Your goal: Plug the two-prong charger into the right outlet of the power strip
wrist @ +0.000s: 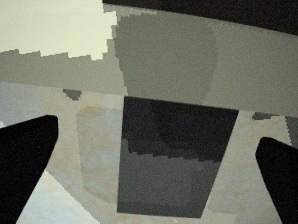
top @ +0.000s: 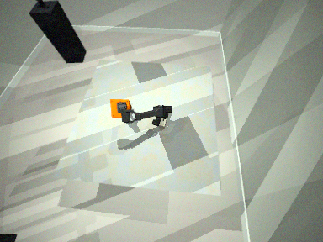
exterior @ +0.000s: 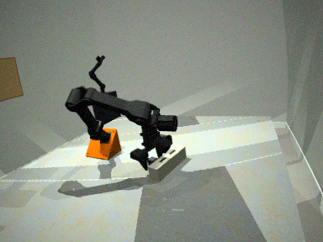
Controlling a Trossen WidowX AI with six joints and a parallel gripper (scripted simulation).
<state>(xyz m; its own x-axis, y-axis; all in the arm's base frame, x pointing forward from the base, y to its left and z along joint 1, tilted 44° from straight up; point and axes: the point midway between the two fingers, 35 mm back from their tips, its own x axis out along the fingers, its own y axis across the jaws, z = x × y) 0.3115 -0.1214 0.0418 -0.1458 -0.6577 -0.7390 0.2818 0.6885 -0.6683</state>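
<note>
Now: gripper tip 2 cm short of the two-prong charger, 1 cm to the left of it and 1 cm below it.
</note>
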